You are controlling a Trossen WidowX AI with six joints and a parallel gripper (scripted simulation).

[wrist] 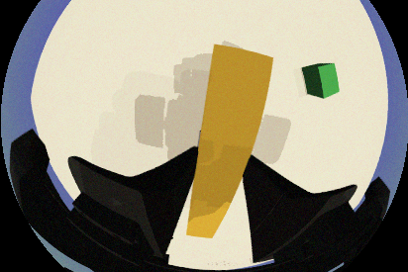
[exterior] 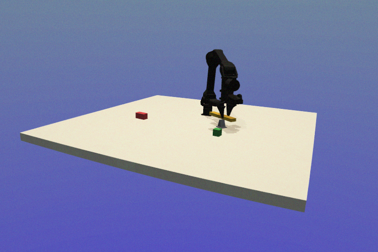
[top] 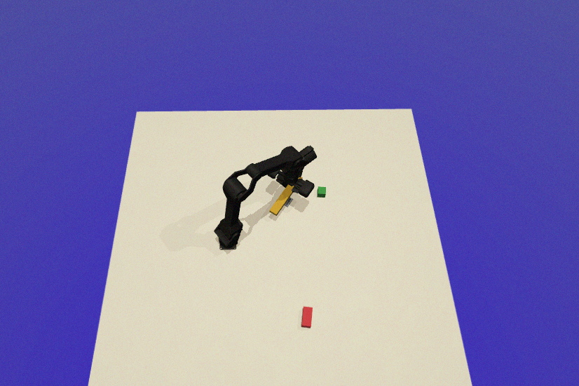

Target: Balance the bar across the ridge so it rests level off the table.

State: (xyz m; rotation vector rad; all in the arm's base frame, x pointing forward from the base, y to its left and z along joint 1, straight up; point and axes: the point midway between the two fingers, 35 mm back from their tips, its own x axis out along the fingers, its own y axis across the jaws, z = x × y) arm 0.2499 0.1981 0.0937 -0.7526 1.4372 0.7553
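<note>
Now: gripper tip 20 mm past the yellow bar and 20 mm to the left of it. From my gripper tip the other things lie so: red block 50 mm ahead, 500 mm to the right, 40 mm below; green cube 130 mm ahead, 10 mm to the left, 40 mm below.
</note>
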